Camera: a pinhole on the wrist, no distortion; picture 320 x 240 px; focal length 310.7 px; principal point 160.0 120.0 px. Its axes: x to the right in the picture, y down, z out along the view. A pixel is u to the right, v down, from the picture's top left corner.
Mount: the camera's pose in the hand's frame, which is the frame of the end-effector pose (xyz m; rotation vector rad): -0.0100 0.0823 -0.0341 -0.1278 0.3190 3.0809
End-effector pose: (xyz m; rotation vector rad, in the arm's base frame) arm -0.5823 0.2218 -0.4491 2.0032 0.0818 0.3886
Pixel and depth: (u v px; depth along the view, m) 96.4 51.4 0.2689
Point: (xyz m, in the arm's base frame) -0.5109 -0.0504 -0.3598
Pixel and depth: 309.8 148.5 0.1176
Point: -0.6413 0.0931 -0.4117
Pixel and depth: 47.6 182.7 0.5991
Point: -0.2642 -0.2919 -0.5800
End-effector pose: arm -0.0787 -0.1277 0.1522 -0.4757 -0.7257 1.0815
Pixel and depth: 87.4 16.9 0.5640
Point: -0.6472 0.1070 0.2577
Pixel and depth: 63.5 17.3 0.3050
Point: -0.3937 0.0312 0.1810
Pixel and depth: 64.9 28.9 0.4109
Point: -0.4867 0.0695 0.2305
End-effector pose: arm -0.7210 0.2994 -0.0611 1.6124 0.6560 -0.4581
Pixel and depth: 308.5 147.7 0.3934
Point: -0.7815 -0.0802 0.1369
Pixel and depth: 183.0 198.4 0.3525
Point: -0.7032 -0.0364 -0.0140
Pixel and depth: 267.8 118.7 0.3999
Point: -0.7200 -0.0779 0.1315
